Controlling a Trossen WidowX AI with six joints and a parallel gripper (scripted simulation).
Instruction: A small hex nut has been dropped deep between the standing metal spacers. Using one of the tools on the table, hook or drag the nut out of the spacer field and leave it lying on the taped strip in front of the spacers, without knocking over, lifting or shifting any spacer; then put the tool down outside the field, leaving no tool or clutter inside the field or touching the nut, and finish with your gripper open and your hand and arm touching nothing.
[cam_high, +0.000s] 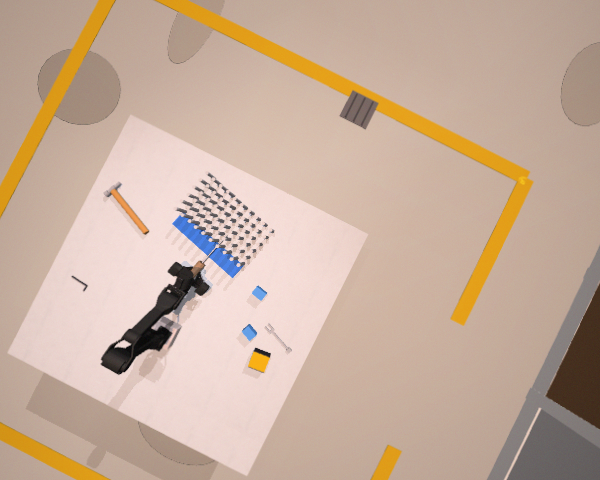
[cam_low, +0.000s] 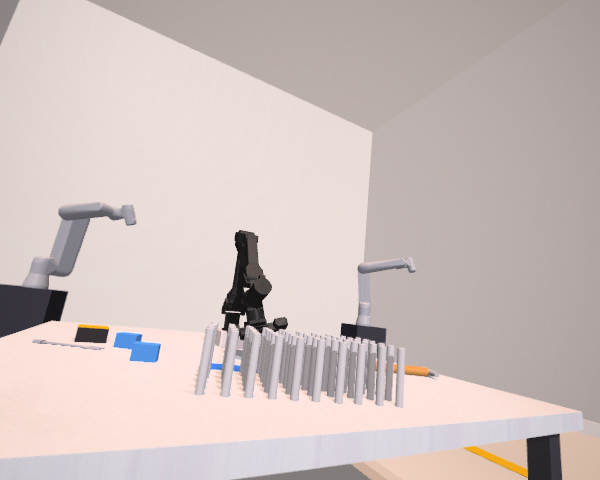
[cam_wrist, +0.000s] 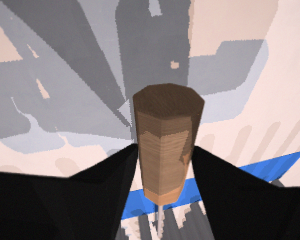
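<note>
Right now my gripper tip is 10 cm short of the screwdriver and 1 cm to the left of it. From my gripper tip the other things lie so: blue taped strip 13 cm ahead, 3 cm to the left, 2 cm below; black hex key 37 cm behind, 41 cm to the left, 1 cm below; grey wrench 5 cm behind, 51 cm to the right, 1 cm below.
</note>
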